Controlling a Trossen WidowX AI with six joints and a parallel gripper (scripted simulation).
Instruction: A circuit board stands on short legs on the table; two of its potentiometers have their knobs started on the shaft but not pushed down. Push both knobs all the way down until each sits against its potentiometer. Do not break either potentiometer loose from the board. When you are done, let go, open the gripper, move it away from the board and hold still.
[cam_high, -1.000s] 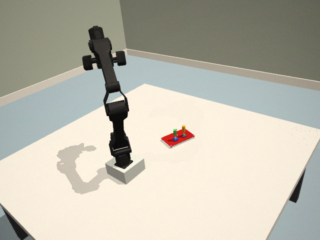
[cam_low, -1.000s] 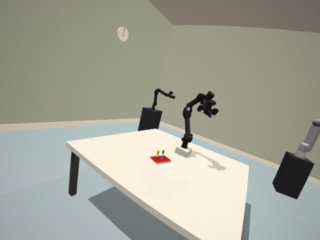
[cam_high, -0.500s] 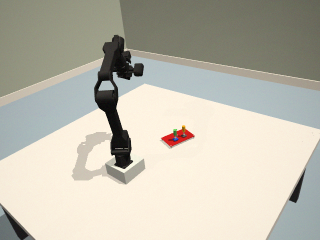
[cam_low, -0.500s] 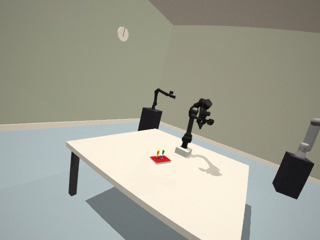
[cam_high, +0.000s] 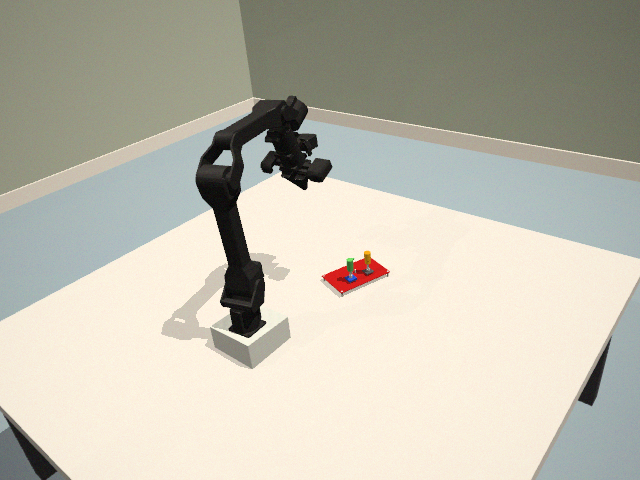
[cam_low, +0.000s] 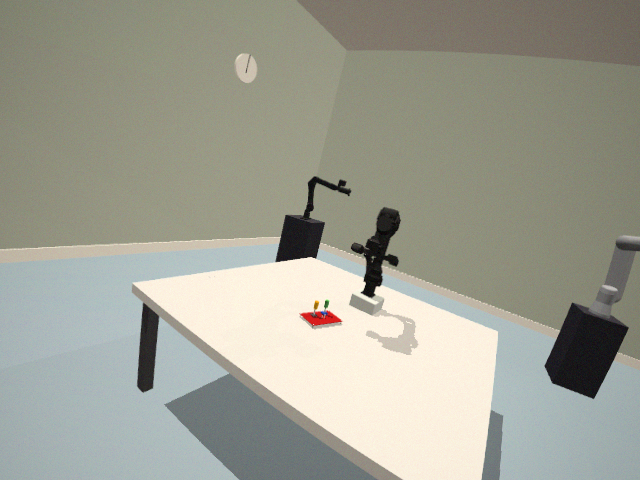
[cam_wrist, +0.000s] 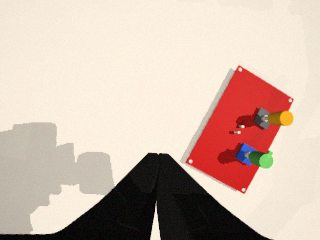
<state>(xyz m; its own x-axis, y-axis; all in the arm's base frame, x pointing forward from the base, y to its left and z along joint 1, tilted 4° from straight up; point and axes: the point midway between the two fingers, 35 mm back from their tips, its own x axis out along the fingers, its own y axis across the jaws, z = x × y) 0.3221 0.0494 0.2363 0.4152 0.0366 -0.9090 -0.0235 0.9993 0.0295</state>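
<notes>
Now: gripper tip 20 mm past the green knob, 140 mm to the left of it and 180 mm above it. Also, from my gripper tip: orange knob: 30 mm ahead, 160 mm to the right, 190 mm below.
</notes>
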